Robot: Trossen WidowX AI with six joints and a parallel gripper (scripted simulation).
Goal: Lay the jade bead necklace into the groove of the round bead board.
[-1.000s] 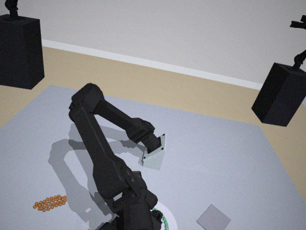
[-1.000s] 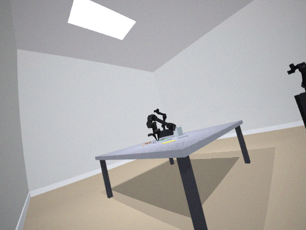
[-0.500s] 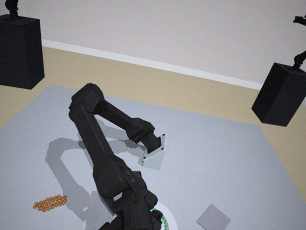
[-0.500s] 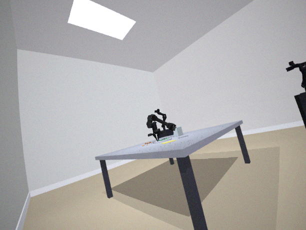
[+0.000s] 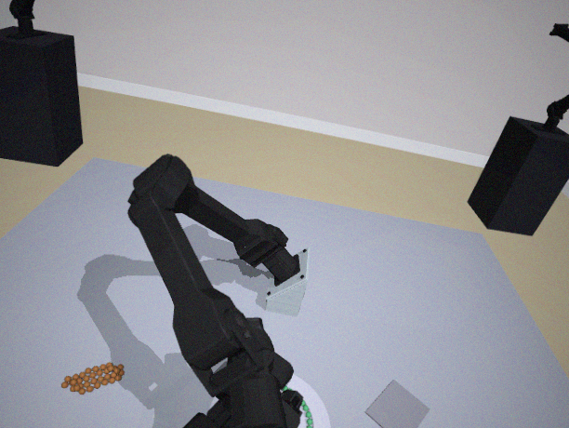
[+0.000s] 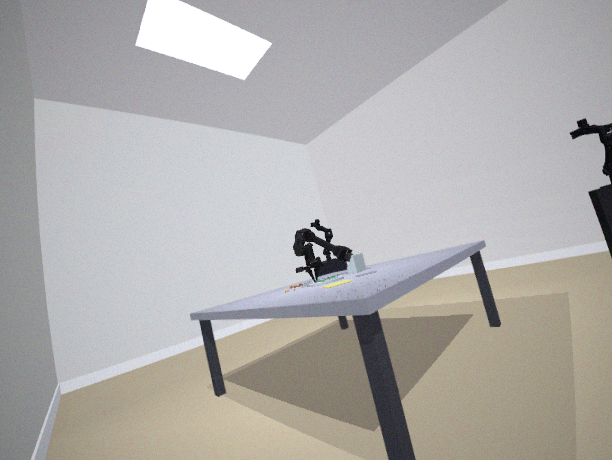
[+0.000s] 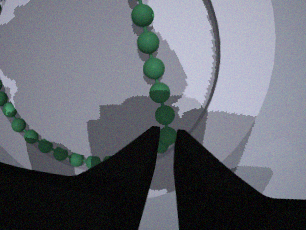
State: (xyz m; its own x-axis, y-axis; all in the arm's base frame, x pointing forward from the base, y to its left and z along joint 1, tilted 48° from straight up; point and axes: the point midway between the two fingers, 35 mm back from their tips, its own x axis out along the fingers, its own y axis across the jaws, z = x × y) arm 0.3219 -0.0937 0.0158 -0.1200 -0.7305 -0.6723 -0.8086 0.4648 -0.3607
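Right now my gripper tip is 20 mm past the round bead board, 60 mm to the right of it and 10 mm above it. The rest, counted from my gripper tip: yellow strip 170 mm ahead, 280 mm to the left, 20 mm below; flat grey square 70 mm behind, 290 mm to the left, 20 mm below.
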